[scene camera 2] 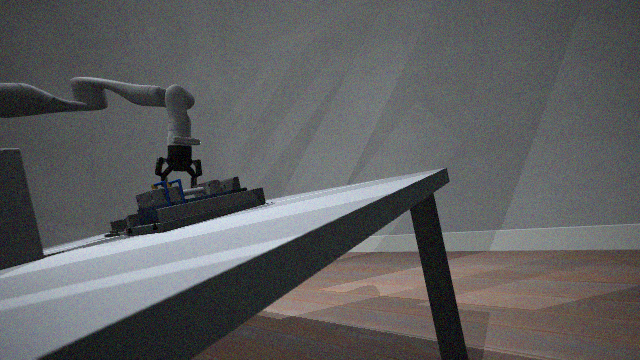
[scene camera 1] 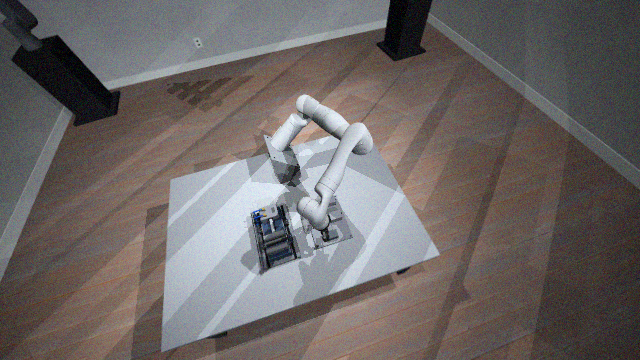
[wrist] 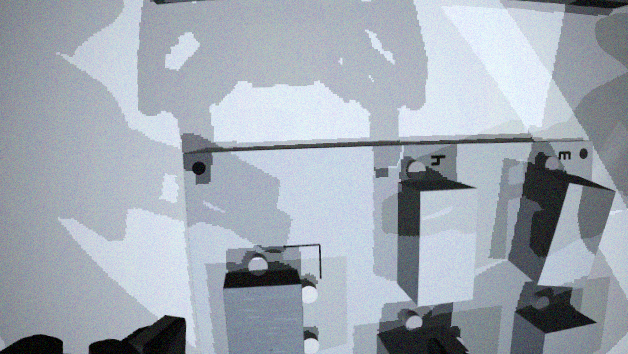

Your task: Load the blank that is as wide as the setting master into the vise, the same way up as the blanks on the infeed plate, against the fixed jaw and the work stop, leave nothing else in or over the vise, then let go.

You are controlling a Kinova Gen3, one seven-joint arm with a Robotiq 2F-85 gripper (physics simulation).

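Frame: origin at the arm's base, x down, y back, z left, level; centimetres.
Where they show: arm's base at its link origin: [scene camera 1: 277, 145].
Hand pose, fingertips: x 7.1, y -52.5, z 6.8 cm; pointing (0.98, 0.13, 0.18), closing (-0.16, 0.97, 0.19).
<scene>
Each offset is from my fingertips to the centre of the thing. "spot": to the spot under its first point. Level surfaces: height alone.
My gripper [scene camera 1: 326, 237] [scene camera 2: 179, 181] [wrist: 305, 345] is open and empty, above the outer end of the infeed plate {dx +10.4, dy +7.3, dz +3.5 cm} [wrist: 340, 200]. A dark grey block {dx +8.8, dy -1.5, dz +2.6 cm} [scene camera 1: 331, 234] [wrist: 262, 320] with a brushed face stands there, below and between the fingers; I cannot tell whether it is the setting master. A pale upright blank {dx +8.2, dy +8.2, dz -0.9 cm} [wrist: 446, 245] and a skewed pale blank {dx +7.8, dy +16.2, dz -0.3 cm} [wrist: 575, 235] stand further right in the wrist view. Another block {spot: dx +6.4, dy +15.9, dz +6.6 cm} [wrist: 567, 342] is cut off below them. The vise {dx +5.8, dy +10.1, dz -24.1 cm} [scene camera 1: 292, 240] [scene camera 2: 210, 202] lies beside the plate; its jaws are too small to judge contact with any block.
Blue and yellow parts {spot: dx +8.9, dy +23.9, dz -29.4 cm} [scene camera 1: 258, 215] [scene camera 2: 172, 190] stand at one end of the vise. Round pins {dx +9.6, dy +1.1, dz +1.3 cm} [wrist: 309, 294] rise beside the grey block. The white table {dx +10.8 cm} [scene camera 1: 210, 280] [scene camera 2: 200, 270] carries everything. The arm's base mount [scene camera 1: 285, 167] is at its back edge. Dark pedestals [scene camera 1: 407, 30] stand beyond.
</scene>
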